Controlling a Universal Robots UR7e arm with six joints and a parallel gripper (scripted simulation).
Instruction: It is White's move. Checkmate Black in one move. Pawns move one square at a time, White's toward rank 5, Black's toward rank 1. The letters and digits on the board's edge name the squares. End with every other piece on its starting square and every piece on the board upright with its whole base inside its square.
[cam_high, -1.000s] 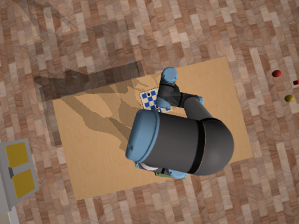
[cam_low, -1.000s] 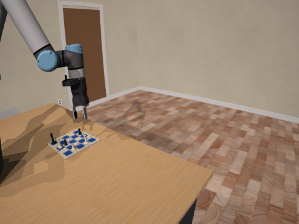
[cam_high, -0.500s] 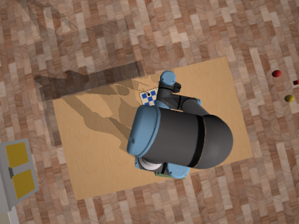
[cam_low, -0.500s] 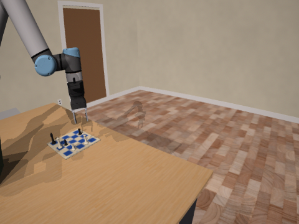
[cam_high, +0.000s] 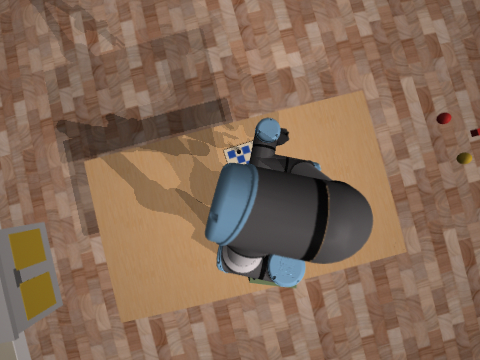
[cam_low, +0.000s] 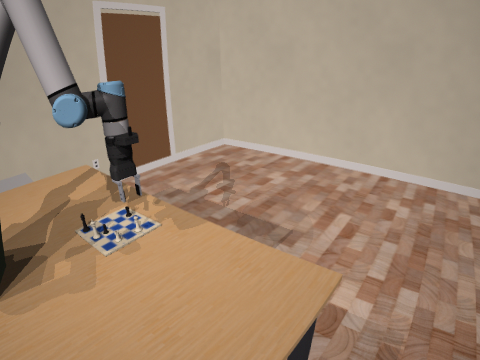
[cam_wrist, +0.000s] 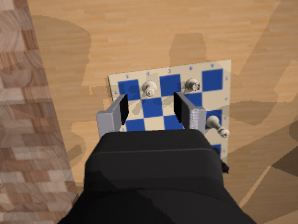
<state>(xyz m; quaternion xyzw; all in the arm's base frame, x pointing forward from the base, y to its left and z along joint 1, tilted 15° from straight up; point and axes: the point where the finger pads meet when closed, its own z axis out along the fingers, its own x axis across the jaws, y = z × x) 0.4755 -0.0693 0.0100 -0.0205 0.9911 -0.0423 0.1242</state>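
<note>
My gripper is now 140 mm above the chessboard, 70 mm to the right of it and 50 mm past it. The rest, counted from my hand: white piece (120 mm behind, 100 mm below, 70 mm to the left); then tall black piece (140 mm to the left, 130 mm behind, 100 mm below).
</note>
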